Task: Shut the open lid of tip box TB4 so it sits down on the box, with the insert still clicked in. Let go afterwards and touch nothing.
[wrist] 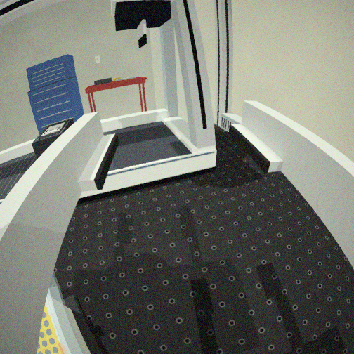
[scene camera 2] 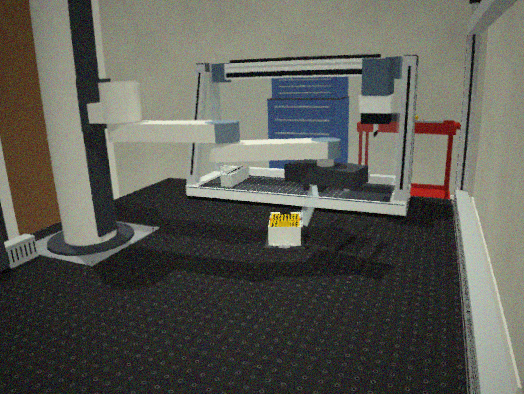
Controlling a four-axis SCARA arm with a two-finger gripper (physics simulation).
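Pixels of known places: arm's base at its link origin: (scene camera 2: 92,242).
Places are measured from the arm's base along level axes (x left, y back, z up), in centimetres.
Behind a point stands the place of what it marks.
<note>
Tip box TB4 (scene camera 2: 285,237) @[x 12.1, y -56.8, z 4.4 cm] is white and stands mid-table in the scene view. Its yellow insert (scene camera 2: 285,220) @[x 17.8, y -54.8, z 7.0 cm] (wrist: 47,336) sits in its top and shows at the lower left corner of the wrist view. The translucent lid (scene camera 2: 310,206) @[x 14.1, y -63.0, z 12.9 cm] stands open, steeply tilted, at the box's right side. A pale clear edge beside the insert in the wrist view seems to be part of the lid. My gripper (wrist: 173,118) is shut to its narrowest, with a gap between the pads and nothing held. Its dark body is above the lid's upper end in the scene view; the fingertips are hard to make out there.
A white gantry frame (scene camera 2: 300,201) @[x 45.0, y -50.5, z 4.1 cm] (wrist: 160,166) stands behind the box, with its dark deck inside. A white block (scene camera 2: 235,176) @[x 52.2, y -22.7, z 9.3 cm] lies on its left part. The arm's column (scene camera 2: 62,150) @[x -7.2, y -2.1, z 29.0 cm] is at the left. A rail (scene camera 2: 482,280) @[x -1.6, y -103.1, z 6.0 cm] runs along the right edge.
</note>
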